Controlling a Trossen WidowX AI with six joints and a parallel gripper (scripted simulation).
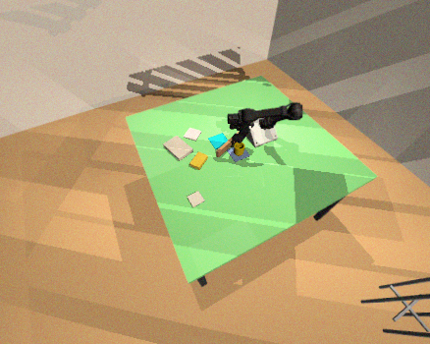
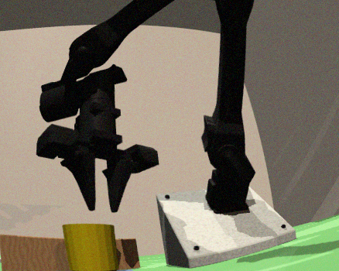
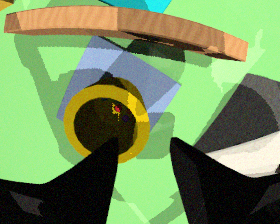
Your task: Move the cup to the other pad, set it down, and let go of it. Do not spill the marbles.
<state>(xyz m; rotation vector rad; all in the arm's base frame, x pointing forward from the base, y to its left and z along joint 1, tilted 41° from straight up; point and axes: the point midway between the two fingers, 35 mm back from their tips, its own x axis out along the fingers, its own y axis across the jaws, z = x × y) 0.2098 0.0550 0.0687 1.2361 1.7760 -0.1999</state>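
My gripper tip is now 60 mm above the yellow cup, 20 mm to the right of it and 20 mm short of it. From my gripper tip the other things lie so: pale blue pad 100 mm below, 30 mm ahead, 20 mm to the left; then cyan pad 130 mm to the right, 110 mm ahead, 100 mm below; then brown wooden bar 80 mm below, 70 mm ahead, 60 mm to the right.
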